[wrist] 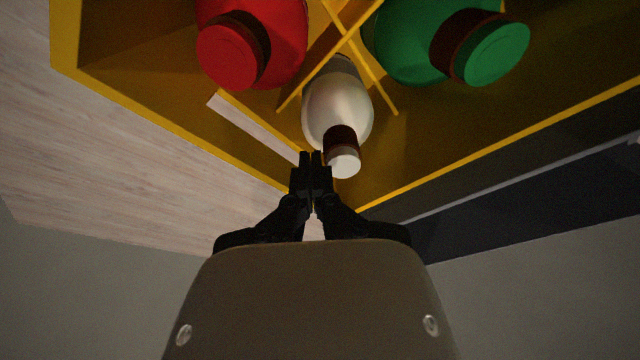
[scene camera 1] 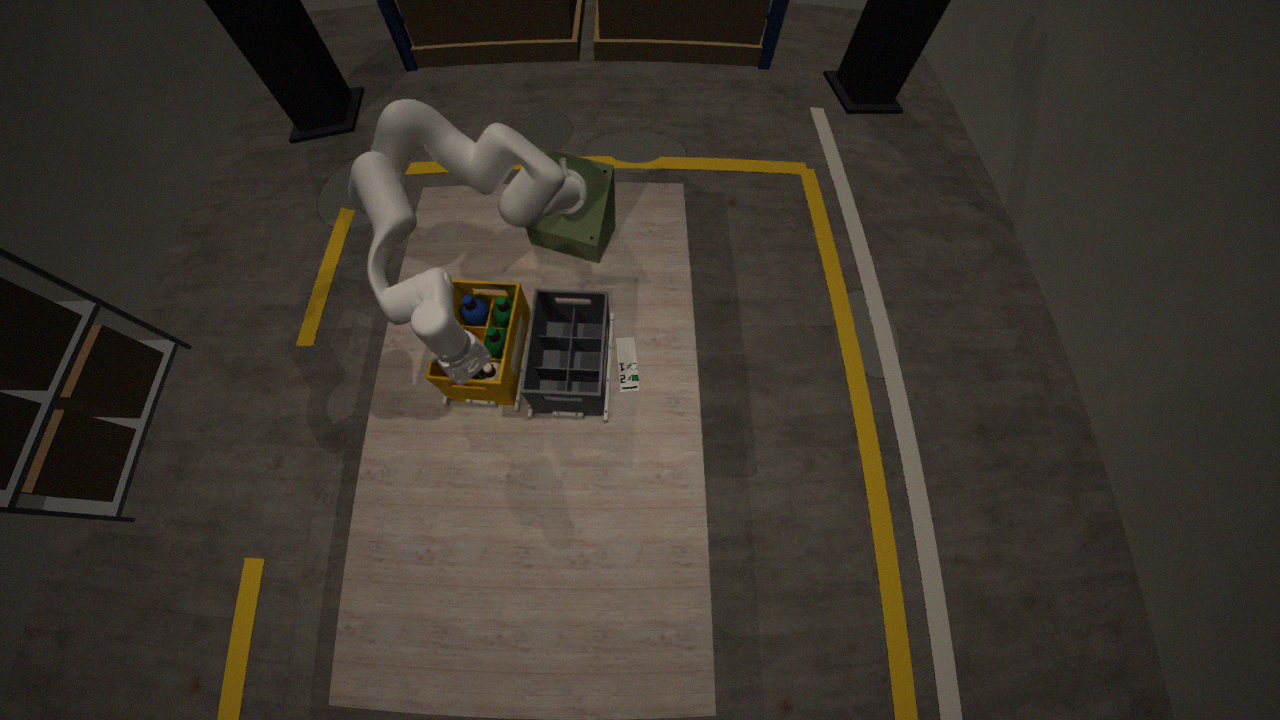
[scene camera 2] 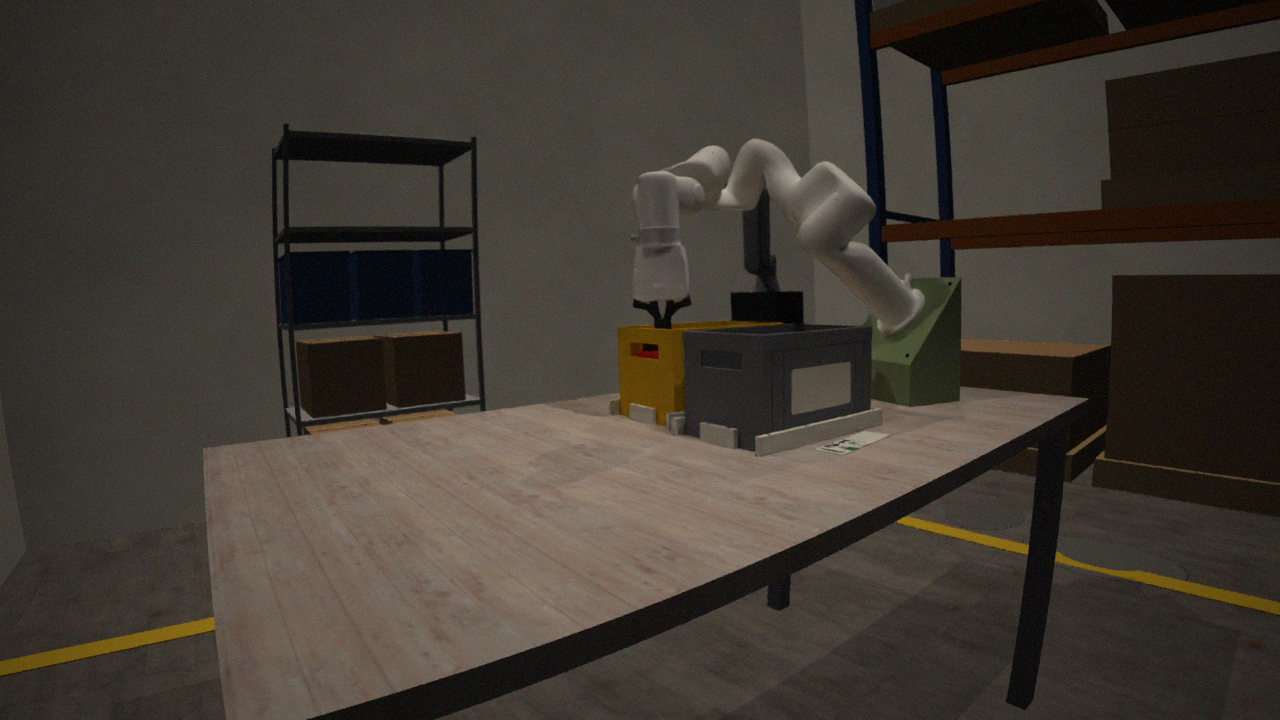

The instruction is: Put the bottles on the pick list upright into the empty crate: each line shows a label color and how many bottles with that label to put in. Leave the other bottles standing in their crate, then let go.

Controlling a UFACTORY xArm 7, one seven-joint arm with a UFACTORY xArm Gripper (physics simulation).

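Frame: origin at the arm's base, x ahead, y left, z up, level; metres.
Seen in the pictures: gripper, between the fingertips: (wrist: 312, 164) (scene camera 1: 480, 376); arm's base, origin of its link: (scene camera 1: 566, 191) (scene camera 2: 901, 312).
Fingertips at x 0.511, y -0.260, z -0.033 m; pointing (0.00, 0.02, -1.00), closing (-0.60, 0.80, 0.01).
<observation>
Offsets run from my fingertips to a thing's middle. "pt": to the spot under its first point. Level surfaces: height alone.
My gripper (scene camera 2: 662, 320) (wrist: 312, 164) is shut and empty, its tips beside the cap of the white bottle @(dx -0.019, dy +0.018, dz -0.068 m) (wrist: 337, 107) (scene camera 1: 487, 369) at a corner of the yellow crate @(dx -0.119, dy -0.006, dz -0.066 m) (scene camera 1: 483, 392) (scene camera 2: 638, 385) (wrist: 65, 40). In the wrist view a red bottle @(dx -0.041, dy -0.072, dz -0.068 m) (wrist: 287, 45) and a green bottle @(dx -0.113, dy +0.033, dz -0.068 m) (wrist: 410, 45) stand in cells behind it. In scene camera 1 a blue bottle @(dx -0.214, dy -0.029, dz -0.068 m) (scene camera 1: 474, 311) and two green bottles, one @(dx -0.195, dy +0.060, dz -0.068 m) (scene camera 1: 502, 312) behind the other (scene camera 1: 493, 342), stand in that crate. The grey crate @(dx -0.054, dy +0.216, dz -0.066 m) (scene camera 1: 562, 404) (scene camera 2: 733, 394) beside it has empty cells. The pick list @(dx -0.039, dy +0.365, dz -0.153 m) (scene camera 1: 628, 353) (scene camera 2: 854, 442) shows 2 beside green; its other colour is unclear.
The green arm base (scene camera 1: 572, 234) (scene camera 2: 939, 358) stands behind the crates. Low pale strips @(pt dx -0.013, dy +0.314, dz -0.136 m) (scene camera 2: 819, 431) edge the crates on the wooden table @(dz -0.154 m) (scene camera 1: 537, 582) (scene camera 2: 501, 501). The yellow and grey crates stand close side by side, with raised walls and inner dividers.
</observation>
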